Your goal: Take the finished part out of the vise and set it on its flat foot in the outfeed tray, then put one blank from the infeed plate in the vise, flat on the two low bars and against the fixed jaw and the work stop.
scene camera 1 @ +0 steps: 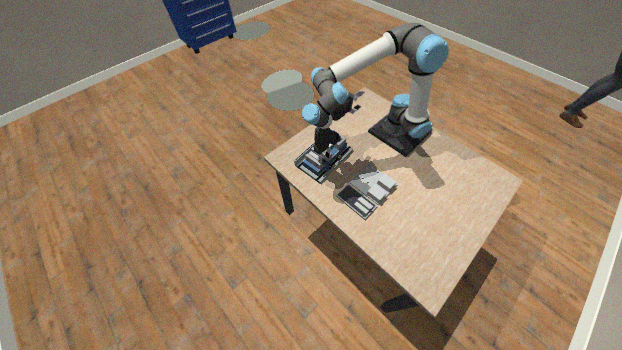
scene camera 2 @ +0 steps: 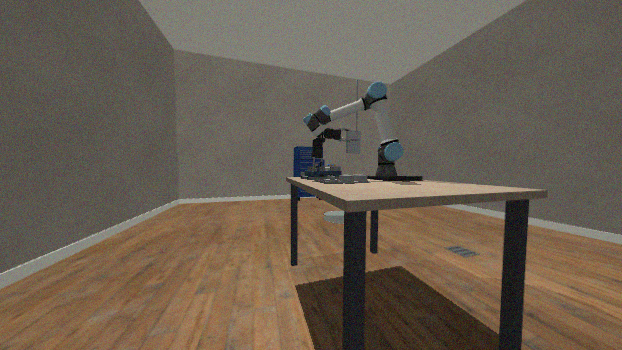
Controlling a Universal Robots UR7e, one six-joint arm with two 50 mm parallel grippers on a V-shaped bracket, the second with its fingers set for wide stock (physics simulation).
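Observation:
The vise stands near the table's far left corner, dark-framed with blue and light metal parts; in the other view it is small and blurred. My downward gripper has its fingers low among the vise's parts. Whether they are open or shut on a part is too small to tell. My second gripper points sideways, above the table, with its fingers seemingly apart. The outfeed tray, dark and rectangular, holds light parts at one end. Beside it the grey infeed plate carries light blocks.
The arm's black base plate stands on the wooden table, right of the vise. A blue drawer cabinet stands on the floor beyond. A person's legs show at the right in the first view.

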